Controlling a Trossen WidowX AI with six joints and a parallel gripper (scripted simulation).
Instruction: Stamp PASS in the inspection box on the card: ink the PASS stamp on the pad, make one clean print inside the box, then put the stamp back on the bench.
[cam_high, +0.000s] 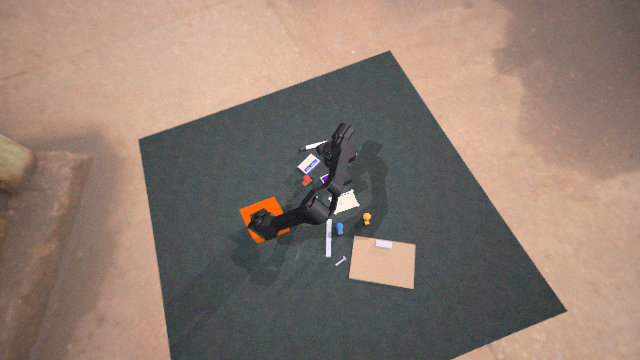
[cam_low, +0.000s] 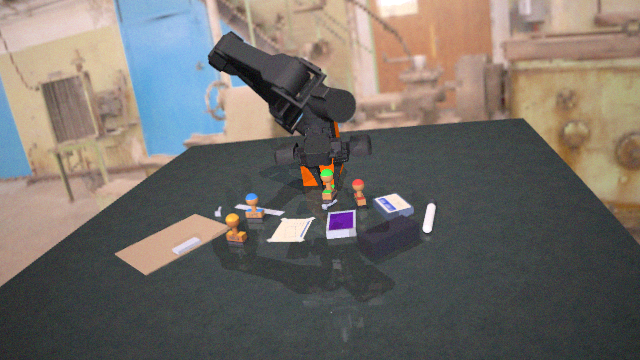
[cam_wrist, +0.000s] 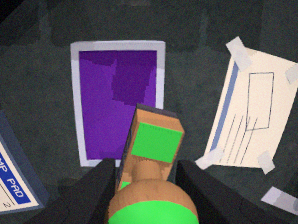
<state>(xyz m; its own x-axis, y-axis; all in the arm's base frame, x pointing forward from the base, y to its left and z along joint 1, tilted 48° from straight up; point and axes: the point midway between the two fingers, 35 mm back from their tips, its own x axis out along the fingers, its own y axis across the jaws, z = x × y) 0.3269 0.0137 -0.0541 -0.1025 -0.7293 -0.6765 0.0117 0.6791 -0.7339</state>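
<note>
The card lies 10 mm behind my gripper tip, 90 mm to the right of it and 90 mm below it. From my gripper tip the other things lie so: purple ink pad (20 mm to the left, 80 mm below); red stamp (110 mm behind, 50 mm to the left, 70 mm below); green-knobbed stamp (right at my gripper tip).
</note>
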